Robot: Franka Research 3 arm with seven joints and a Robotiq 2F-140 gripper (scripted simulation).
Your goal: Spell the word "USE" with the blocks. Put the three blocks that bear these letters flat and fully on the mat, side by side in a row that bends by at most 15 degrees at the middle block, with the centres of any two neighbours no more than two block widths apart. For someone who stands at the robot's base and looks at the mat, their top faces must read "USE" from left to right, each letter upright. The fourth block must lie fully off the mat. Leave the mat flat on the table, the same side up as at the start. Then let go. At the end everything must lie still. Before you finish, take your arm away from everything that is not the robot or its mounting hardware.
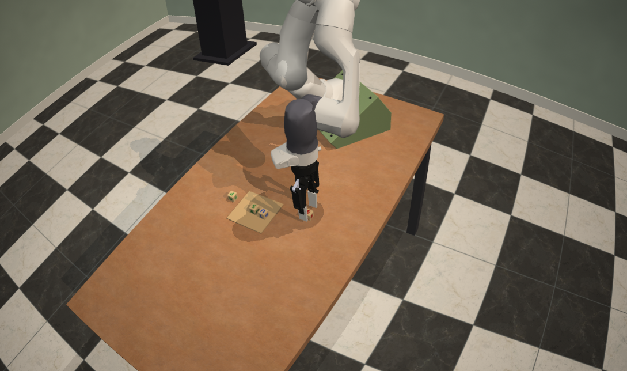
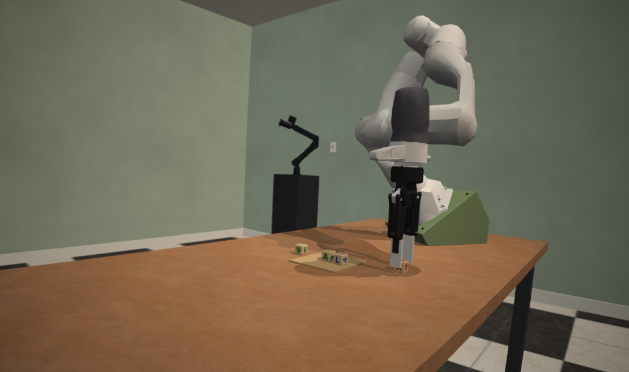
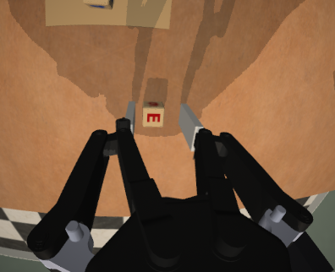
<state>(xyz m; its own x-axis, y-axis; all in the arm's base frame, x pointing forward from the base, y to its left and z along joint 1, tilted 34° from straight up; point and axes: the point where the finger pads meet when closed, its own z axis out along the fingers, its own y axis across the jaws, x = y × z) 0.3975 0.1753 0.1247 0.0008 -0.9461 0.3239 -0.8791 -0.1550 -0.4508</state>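
My gripper is now 1 cm short of the E block and 3 cm above it. Round my hand: U block: 7 cm ahead, 13 cm to the right, 3 cm below; then mat: 6 cm ahead, 17 cm to the right, 4 cm below; then S block: 7 cm ahead, 17 cm to the right, 3 cm below.
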